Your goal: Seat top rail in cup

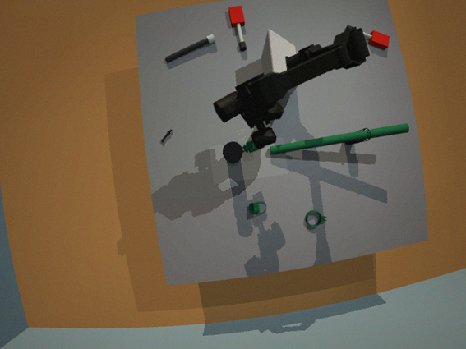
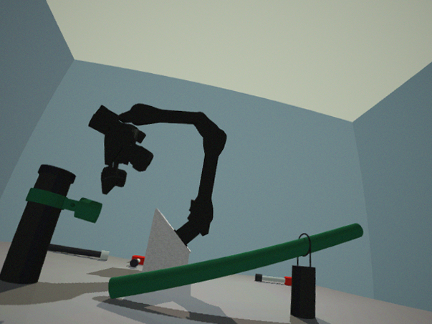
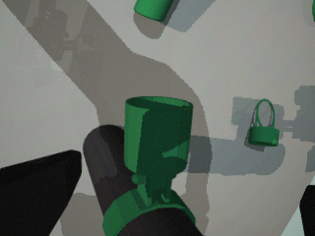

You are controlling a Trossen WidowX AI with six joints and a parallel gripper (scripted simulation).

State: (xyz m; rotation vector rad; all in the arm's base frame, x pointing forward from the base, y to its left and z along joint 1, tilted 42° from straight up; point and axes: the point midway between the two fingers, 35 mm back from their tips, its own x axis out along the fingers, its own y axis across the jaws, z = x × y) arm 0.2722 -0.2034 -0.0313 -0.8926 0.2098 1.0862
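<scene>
My gripper tip is now 7 cm above the green rail-end cup, 2 cm to the left of it and 2 cm short of it. From my gripper tip the other things lie so: black bolt: 37 cm to the right, 21 cm below, 7 cm behind; then short black post: 45 cm to the left, 11 cm below.
</scene>
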